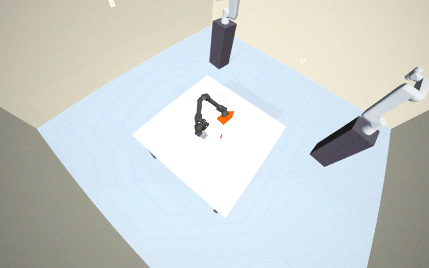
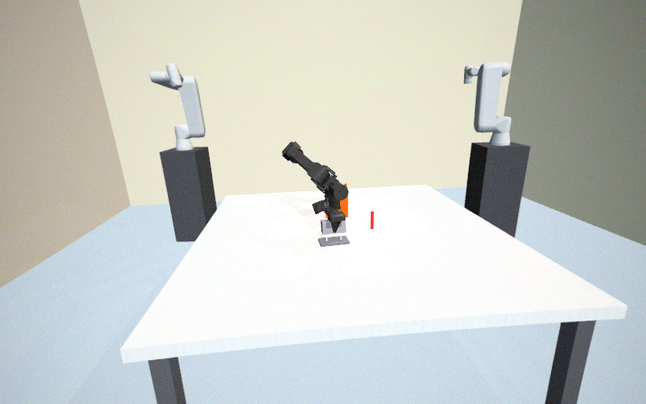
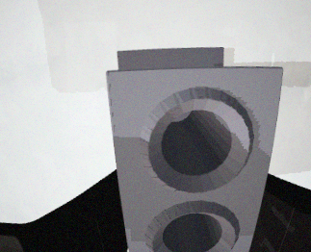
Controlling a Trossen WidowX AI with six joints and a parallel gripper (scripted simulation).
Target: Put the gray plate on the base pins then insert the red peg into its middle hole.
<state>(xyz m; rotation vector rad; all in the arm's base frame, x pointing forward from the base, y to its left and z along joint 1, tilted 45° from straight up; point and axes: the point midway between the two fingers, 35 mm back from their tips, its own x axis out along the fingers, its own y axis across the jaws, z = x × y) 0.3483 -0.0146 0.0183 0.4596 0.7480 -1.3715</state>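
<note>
Right now the gray base is 4 cm below my gripper tip. From my gripper tip the other things lie so: red peg (14 cm behind, 17 cm to the left, 1 cm below); gray plate (3 cm above).
</note>
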